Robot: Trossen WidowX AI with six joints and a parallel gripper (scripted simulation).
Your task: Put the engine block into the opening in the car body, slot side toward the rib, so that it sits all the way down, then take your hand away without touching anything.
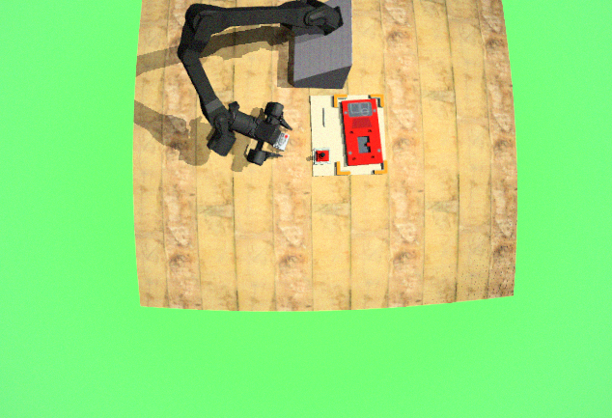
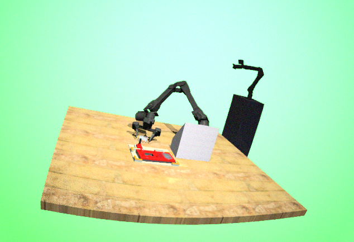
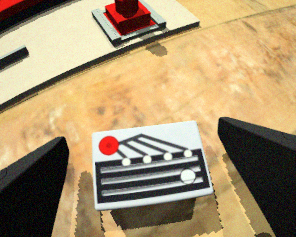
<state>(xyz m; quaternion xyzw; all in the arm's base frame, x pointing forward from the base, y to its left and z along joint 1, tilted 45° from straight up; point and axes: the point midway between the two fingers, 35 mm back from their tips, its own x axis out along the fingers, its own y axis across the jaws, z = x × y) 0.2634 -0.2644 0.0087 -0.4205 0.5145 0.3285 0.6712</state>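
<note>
Right now my gripper tip is 20 mm to the left of the engine block, 10 mm past it and 10 mm above it.
</note>
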